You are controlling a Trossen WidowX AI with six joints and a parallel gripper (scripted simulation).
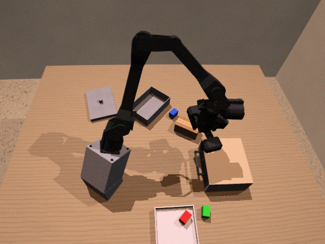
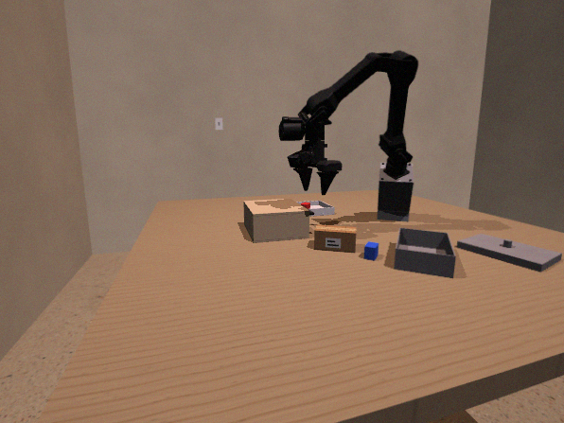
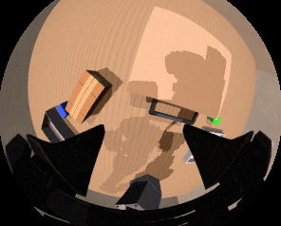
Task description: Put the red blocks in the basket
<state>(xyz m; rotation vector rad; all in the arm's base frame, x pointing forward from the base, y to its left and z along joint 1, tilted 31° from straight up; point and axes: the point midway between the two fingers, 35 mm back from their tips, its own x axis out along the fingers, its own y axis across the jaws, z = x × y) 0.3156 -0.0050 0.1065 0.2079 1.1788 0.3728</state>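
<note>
My gripper is now 410 mm past the knobbed lid, 310 mm to the right of it and 150 mm above it. Also, from my hand: tan drawer cabinet (120 mm ahead, 70 mm to the right, 130 mm below); then drawer (80 mm ahead, 70 mm to the right, 130 mm below); then brown crate (10 mm behind, 130 mm to the left, 130 mm below).
</note>
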